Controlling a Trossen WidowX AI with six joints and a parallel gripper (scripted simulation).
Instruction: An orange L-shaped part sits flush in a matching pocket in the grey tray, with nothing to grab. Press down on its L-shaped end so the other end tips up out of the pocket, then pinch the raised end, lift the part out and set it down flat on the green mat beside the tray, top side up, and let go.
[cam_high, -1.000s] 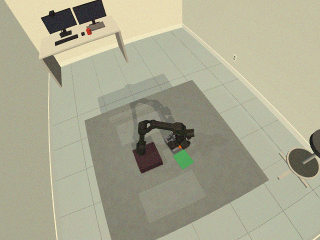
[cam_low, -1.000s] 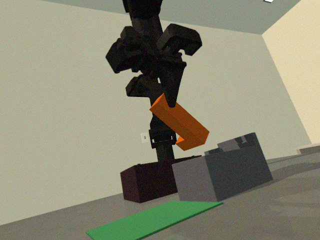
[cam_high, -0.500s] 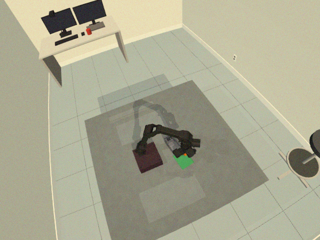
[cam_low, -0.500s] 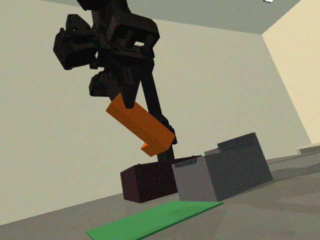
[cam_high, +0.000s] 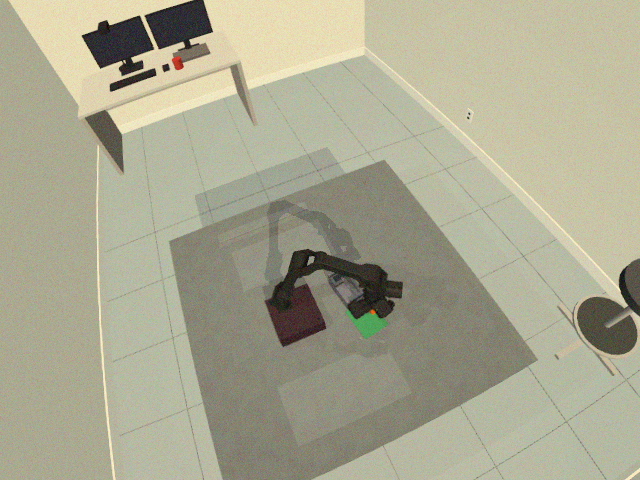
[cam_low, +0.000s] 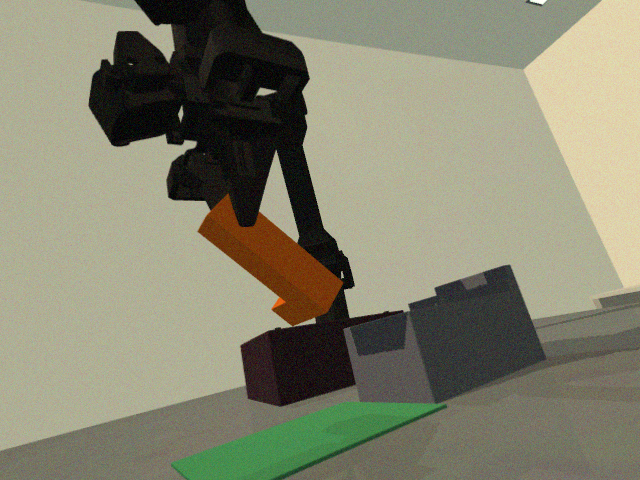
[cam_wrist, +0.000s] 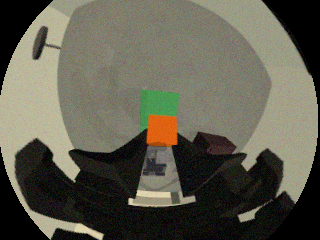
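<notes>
Now: gripper tip 16 cm above the green mat, 2 cm to the right of it and 1 cm past it. The rest, counted from my gripper tip: orange L-shaped part (3 cm to the left, 3 cm below, 2 cm behind).
</notes>
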